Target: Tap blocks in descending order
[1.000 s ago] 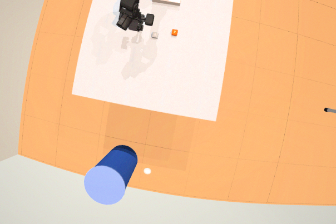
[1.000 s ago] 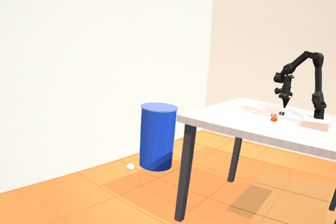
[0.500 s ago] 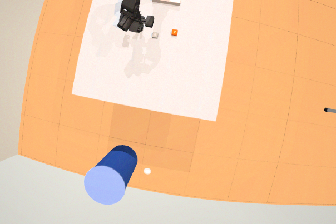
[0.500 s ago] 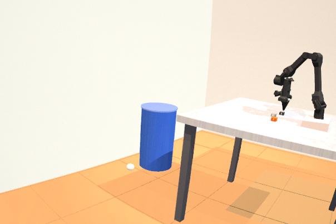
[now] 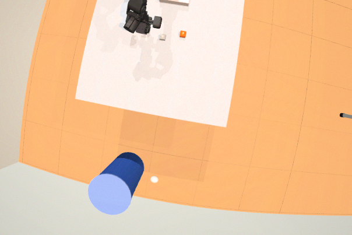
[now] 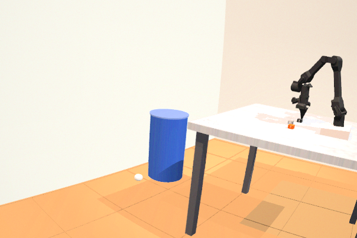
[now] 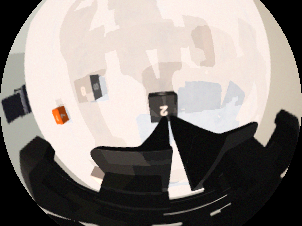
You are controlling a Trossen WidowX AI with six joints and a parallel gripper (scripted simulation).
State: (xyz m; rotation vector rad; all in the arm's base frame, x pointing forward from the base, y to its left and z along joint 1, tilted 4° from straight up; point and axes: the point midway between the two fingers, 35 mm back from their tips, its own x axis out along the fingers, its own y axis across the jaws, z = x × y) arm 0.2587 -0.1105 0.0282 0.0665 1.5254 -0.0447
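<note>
Right now my gripper tip is 10 mm short of the dark grey block and 10 mm above it. The rest, counted from my gripper tip: grey-white block 50 mm ahead, 100 mm to the left, 10 mm below; then orange block 30 mm ahead, 210 mm to the left, 10 mm below.
</note>
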